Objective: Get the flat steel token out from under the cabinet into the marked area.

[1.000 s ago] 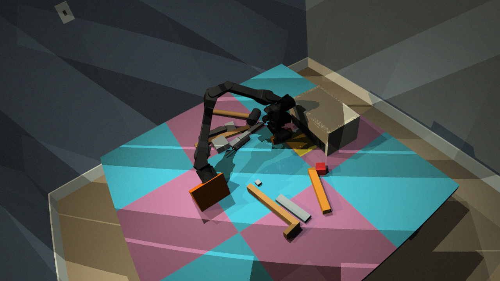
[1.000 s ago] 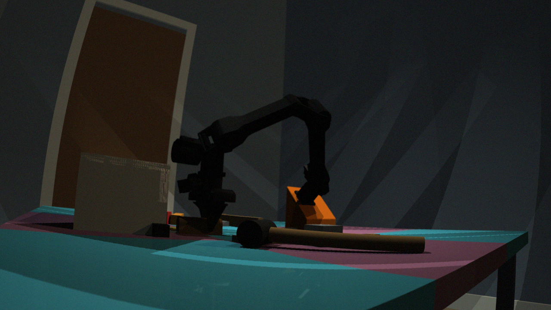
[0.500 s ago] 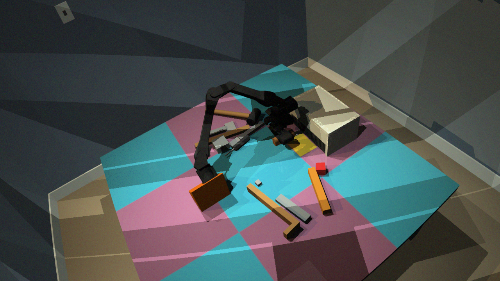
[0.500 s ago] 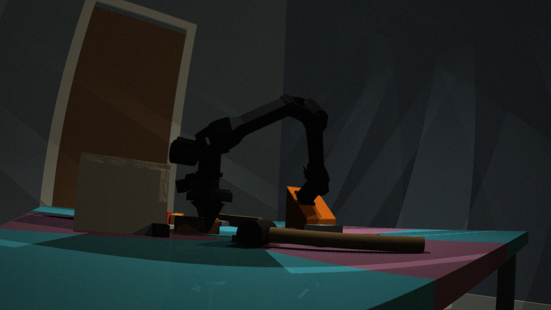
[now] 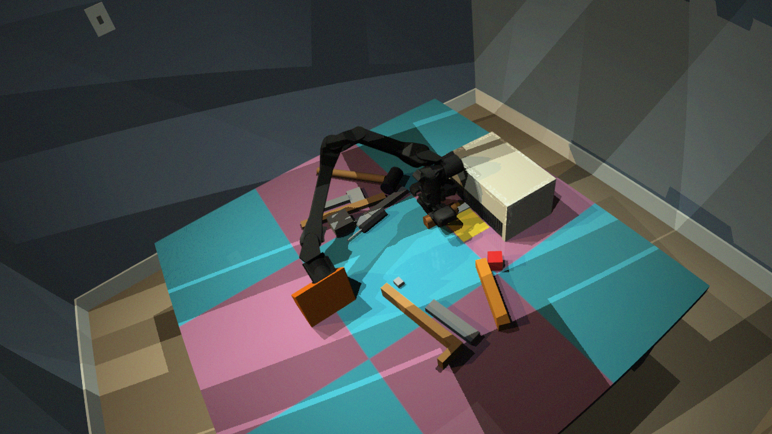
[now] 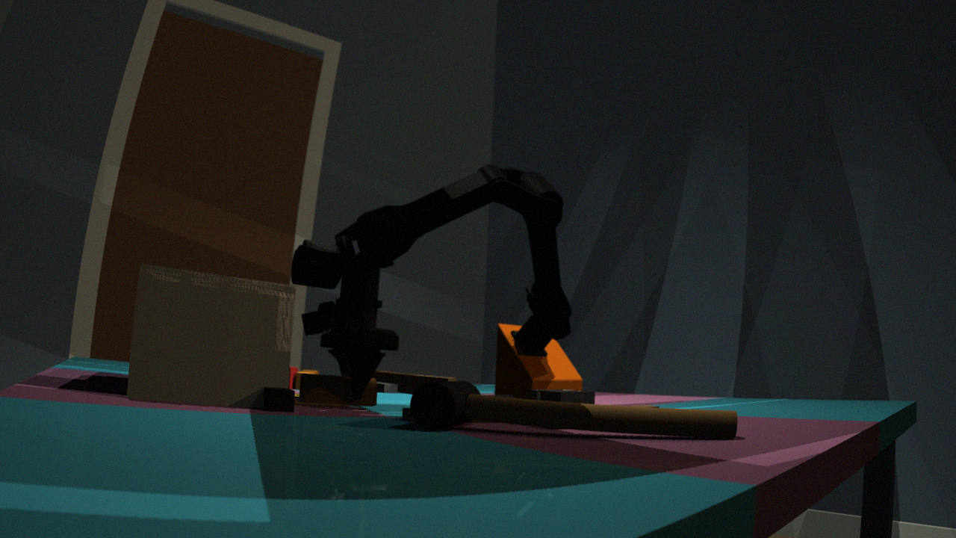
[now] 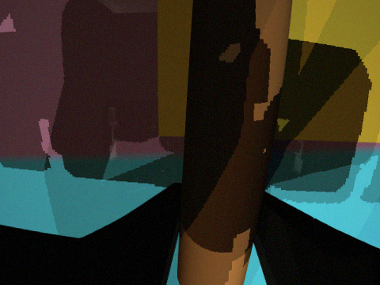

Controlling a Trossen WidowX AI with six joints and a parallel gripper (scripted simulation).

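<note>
Now: gripper tip 190 mm past the screwdriver and 130 mm to the right of it. From my gripper tip the other things lie so: flat grey piece 230 mm ahead, 60 mm to the right; red cube 20 mm ahead, 250 mm to the right, 10 mm above; small grey cube 230 mm behind, 120 mm to the right.
</note>
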